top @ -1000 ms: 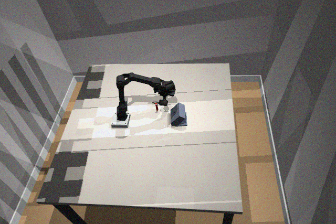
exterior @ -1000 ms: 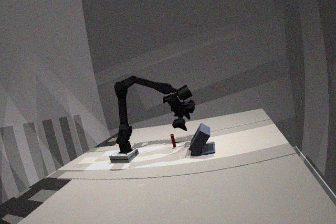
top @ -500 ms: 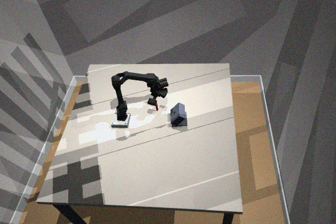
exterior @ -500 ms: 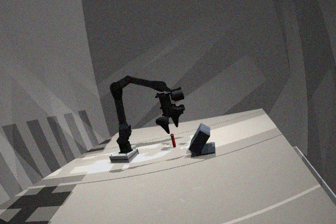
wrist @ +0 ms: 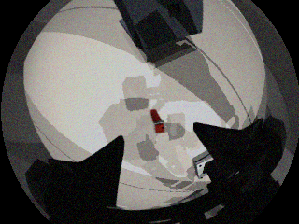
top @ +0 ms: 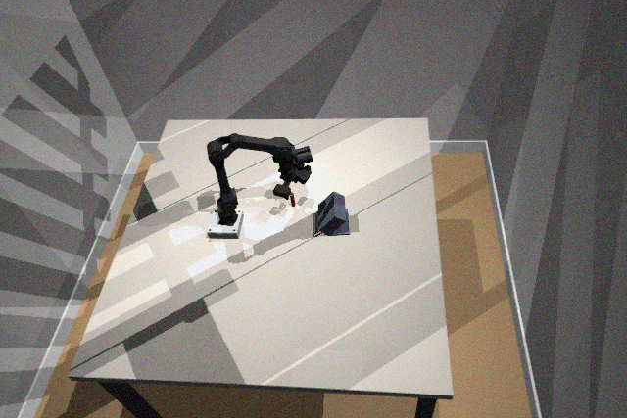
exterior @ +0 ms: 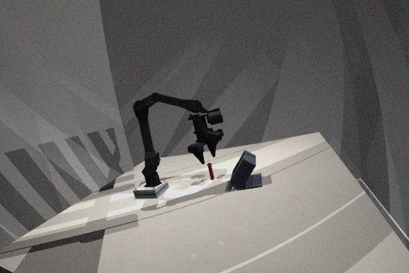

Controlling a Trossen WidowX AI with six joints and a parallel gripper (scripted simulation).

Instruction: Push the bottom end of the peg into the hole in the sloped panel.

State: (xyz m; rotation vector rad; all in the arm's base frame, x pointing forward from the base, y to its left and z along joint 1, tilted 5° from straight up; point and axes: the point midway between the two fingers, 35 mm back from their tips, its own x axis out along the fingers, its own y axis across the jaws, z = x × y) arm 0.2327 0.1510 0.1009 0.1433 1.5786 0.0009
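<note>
The red peg is 4 cm below my gripper tip. Round my gripper tip: sloped panel (18 cm ahead, 6 cm to the right, 3 cm below); flat base plate (20 cm ahead, 5 cm to the right, 9 cm below).
</note>
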